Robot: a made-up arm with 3 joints.
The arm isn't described. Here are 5 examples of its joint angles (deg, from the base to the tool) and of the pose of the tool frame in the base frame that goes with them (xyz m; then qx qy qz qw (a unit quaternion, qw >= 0)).
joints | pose
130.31 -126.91 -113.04 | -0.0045 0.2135 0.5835 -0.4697 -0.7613 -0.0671 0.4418
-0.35 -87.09 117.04 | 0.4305 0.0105 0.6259 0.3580 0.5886 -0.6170 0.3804
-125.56 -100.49 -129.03 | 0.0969 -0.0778 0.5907 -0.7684 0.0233 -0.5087 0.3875
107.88 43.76 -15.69 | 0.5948 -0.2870 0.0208 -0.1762 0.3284 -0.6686 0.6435
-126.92 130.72 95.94 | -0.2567 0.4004 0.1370 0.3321 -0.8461 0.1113 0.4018
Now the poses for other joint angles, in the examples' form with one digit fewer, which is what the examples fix.
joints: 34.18 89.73 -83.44
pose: -0.035 0.251 -0.002 -0.365 0.603 0.295 0.644
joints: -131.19 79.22 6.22
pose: -0.377 -0.044 -0.229 -0.232 -0.594 0.683 0.356
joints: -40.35 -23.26 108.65
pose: 0.170 0.500 0.608 0.054 0.194 -0.550 0.811
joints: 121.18 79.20 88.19
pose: -0.035 -0.540 0.104 0.611 -0.181 0.745 0.195
